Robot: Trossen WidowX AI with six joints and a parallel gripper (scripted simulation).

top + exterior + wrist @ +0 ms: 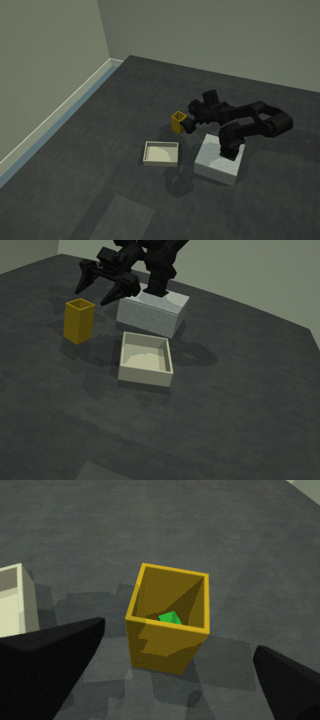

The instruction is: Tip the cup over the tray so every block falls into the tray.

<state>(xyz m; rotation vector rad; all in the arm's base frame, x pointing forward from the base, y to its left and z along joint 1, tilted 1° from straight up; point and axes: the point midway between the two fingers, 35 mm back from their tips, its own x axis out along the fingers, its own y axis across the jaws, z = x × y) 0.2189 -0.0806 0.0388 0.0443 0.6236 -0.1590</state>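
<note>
Right now my gripper tip is 3 cm short of the tall yellow square cup and 7 cm above it.
</note>
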